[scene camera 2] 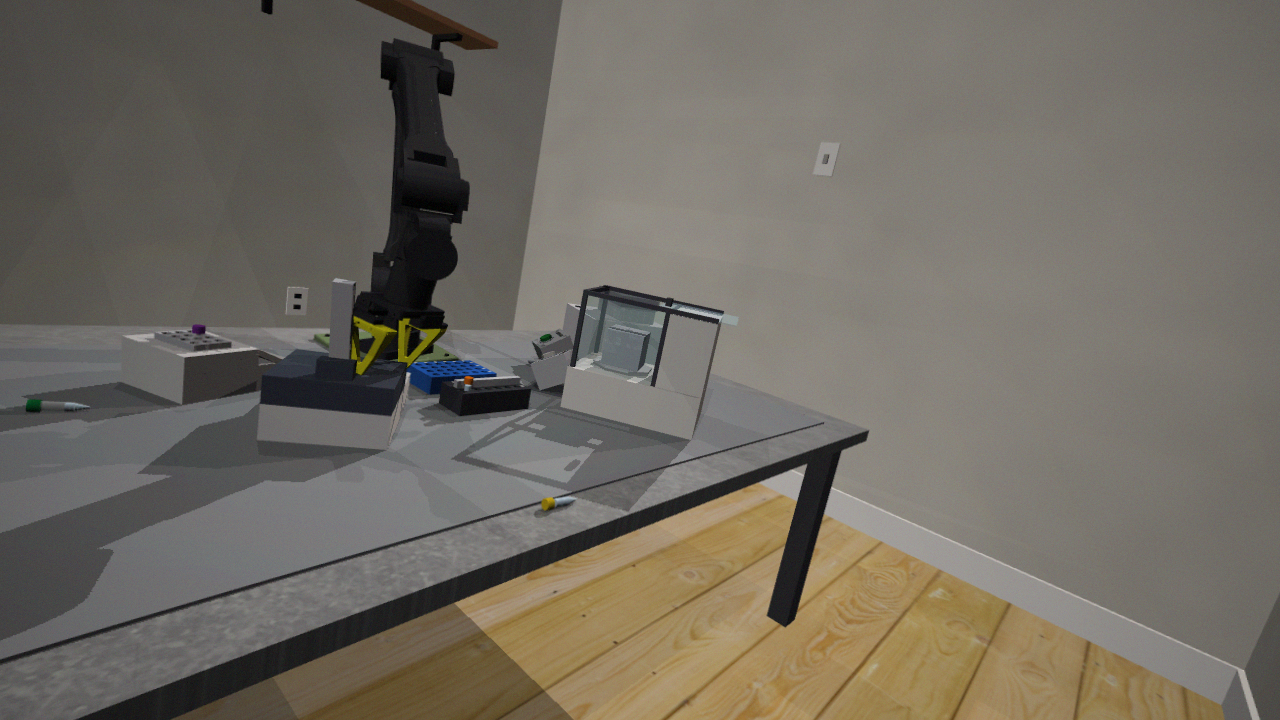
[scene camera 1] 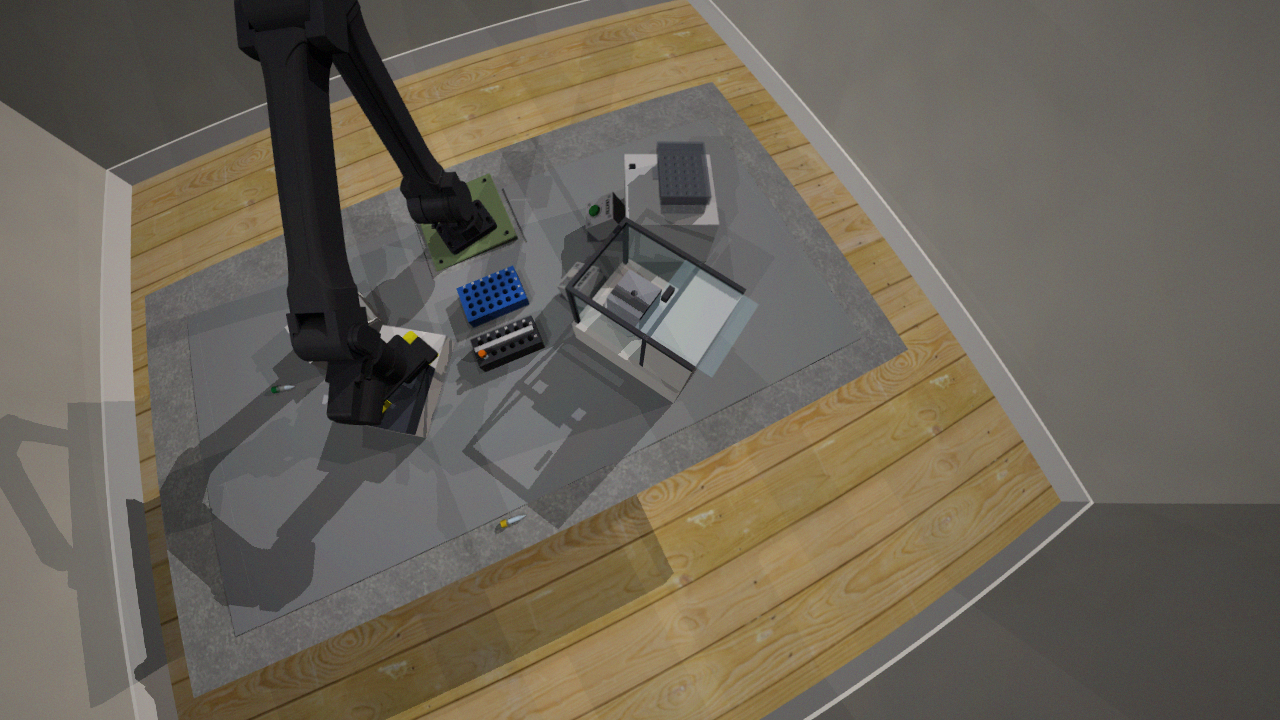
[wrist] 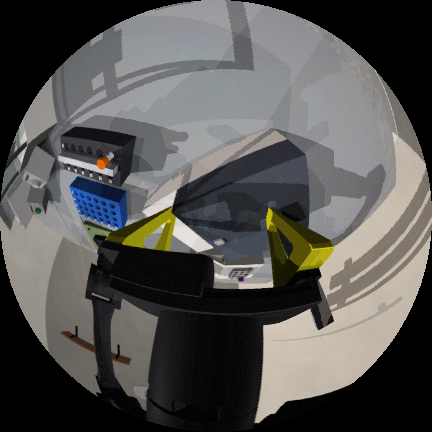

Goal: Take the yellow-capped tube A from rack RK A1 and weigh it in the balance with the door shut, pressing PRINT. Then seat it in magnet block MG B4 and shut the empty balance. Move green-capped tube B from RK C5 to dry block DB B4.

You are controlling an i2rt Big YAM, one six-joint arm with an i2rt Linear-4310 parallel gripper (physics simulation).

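The yellow-capped tube (scene camera 1: 511, 522) (scene camera 2: 556, 504) lies on its side near the table's front edge. The green-capped tube (scene camera 1: 281, 388) (scene camera 2: 56, 405) lies on the table at the left. The blue rack (scene camera 1: 492, 295) (scene camera 2: 452, 374) (wrist: 98, 202) shows no capped tube. A black block with a white bar (scene camera 1: 512, 356) (scene camera 2: 487, 400) (wrist: 97, 135) holds an orange-capped tube (scene camera 1: 481, 352) (scene camera 2: 468, 380) (wrist: 102, 162). The balance (scene camera 1: 626, 358) (scene camera 2: 626, 402) has a glass panel sticking out at its right; its pan holds no visible tube. My gripper (scene camera 1: 398, 371) (scene camera 2: 384, 367) (wrist: 219, 211) is open and empty, over a dark-lidded box.
The dark-lidded white box (scene camera 2: 326, 422) (wrist: 242, 172) has an upright grey post (scene camera 2: 342, 317). A white box with a purple cap (scene camera 2: 187, 362) stands behind it. A green-button box (scene camera 1: 601, 217) (scene camera 2: 550, 344) stands beside the balance. A grey holed block (scene camera 1: 682, 171) is at the back right.
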